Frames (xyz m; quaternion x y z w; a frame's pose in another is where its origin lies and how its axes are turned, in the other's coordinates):
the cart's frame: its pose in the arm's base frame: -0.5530 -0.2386 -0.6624 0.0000 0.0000 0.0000 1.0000
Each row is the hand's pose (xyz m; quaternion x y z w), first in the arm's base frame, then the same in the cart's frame.
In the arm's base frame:
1: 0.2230 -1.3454 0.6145 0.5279 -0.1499 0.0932 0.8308
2: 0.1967 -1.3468 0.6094 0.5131 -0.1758 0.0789 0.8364
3: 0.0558 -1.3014 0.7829 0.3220 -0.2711 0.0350 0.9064
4: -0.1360 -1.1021 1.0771 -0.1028 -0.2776 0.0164 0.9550
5: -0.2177 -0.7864 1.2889 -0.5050 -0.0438 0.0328 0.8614
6: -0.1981 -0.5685 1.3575 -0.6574 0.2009 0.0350 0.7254
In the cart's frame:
1: 0.7760 -1.1068 1.2769 0.5279 -0.1499 0.0932 0.8308
2: 0.7497 -1.1082 1.2718 0.5131 -0.1758 0.0789 0.8364
3: 0.6088 -1.0628 1.4453 0.3220 -0.2711 0.0350 0.9064
4: 0.4170 -0.8635 1.7395 -0.1028 -0.2776 0.0164 0.9550
5: 0.3353 -0.5478 1.9513 -0.5050 -0.0438 0.0328 0.8614
6: 0.3549 -0.3299 2.0199 -0.6574 0.2009 0.0350 0.7254

